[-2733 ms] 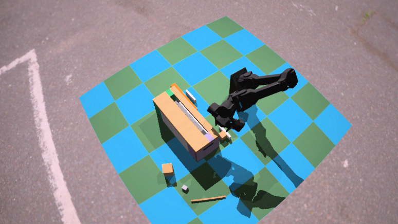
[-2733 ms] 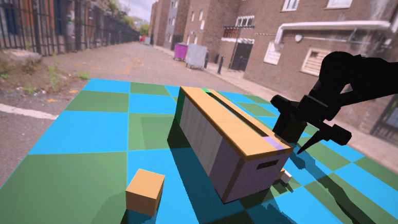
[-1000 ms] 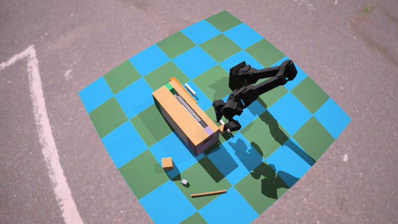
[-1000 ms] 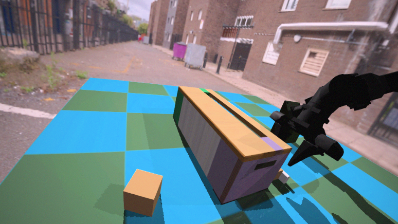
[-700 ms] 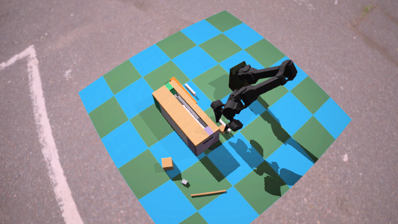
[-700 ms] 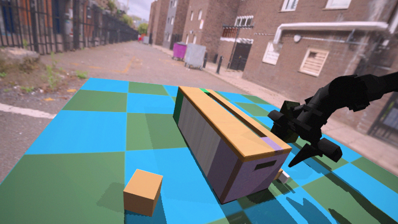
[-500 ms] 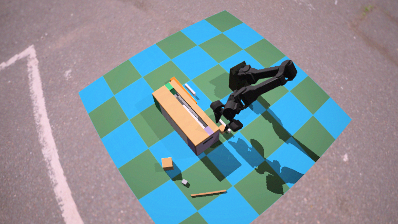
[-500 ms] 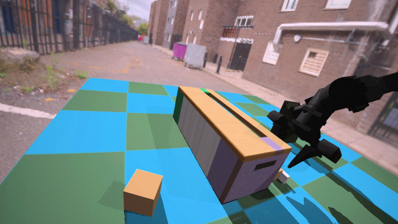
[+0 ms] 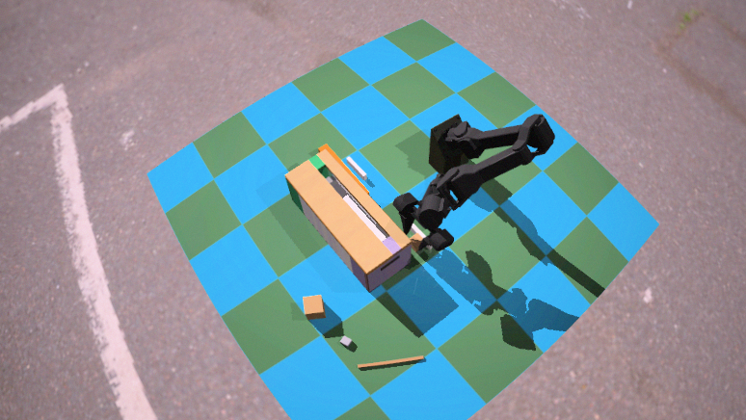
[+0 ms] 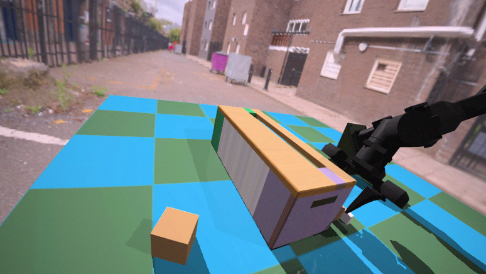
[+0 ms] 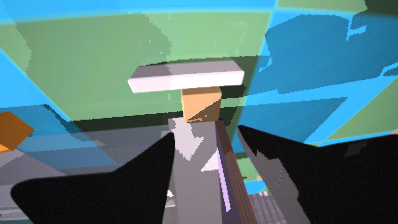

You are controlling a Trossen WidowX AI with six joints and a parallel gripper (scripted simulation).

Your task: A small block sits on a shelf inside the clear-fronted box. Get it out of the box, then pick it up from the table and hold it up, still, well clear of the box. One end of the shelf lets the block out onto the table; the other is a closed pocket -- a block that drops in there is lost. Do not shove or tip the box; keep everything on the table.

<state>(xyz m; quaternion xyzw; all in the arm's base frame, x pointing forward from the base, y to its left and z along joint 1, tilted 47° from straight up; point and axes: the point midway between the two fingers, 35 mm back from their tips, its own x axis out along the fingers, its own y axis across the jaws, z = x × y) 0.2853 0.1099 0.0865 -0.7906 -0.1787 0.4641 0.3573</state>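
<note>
Now: the block 2 cm behind my gripper tip and 3 cm below it. Also, from my gripper tip: box (5 cm ahead, 16 cm to the right, 2 cm above); thin wooden stick (27 cm ahead, 21 cm to the left, 4 cm below).
</note>
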